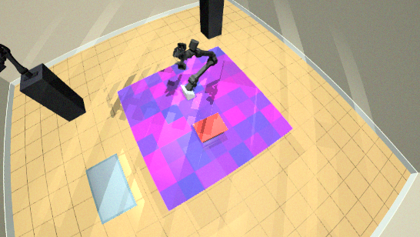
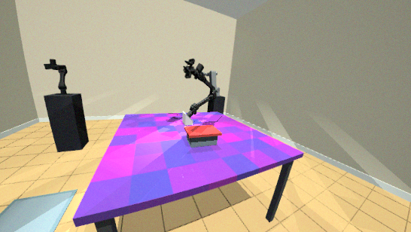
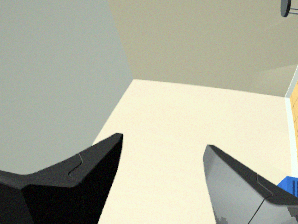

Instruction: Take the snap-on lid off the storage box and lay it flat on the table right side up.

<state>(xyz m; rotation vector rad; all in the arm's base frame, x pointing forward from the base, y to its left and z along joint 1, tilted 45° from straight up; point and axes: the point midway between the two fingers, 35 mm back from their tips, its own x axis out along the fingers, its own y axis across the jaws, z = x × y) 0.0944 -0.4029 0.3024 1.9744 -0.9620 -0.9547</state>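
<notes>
My gripper tip is 340 mm short of the red lid, 60 mm to the right of it and 490 mm above it. The rest, counted from my gripper tip: grey storage box: 340 mm ahead, 60 mm to the left, 540 mm below.
</notes>
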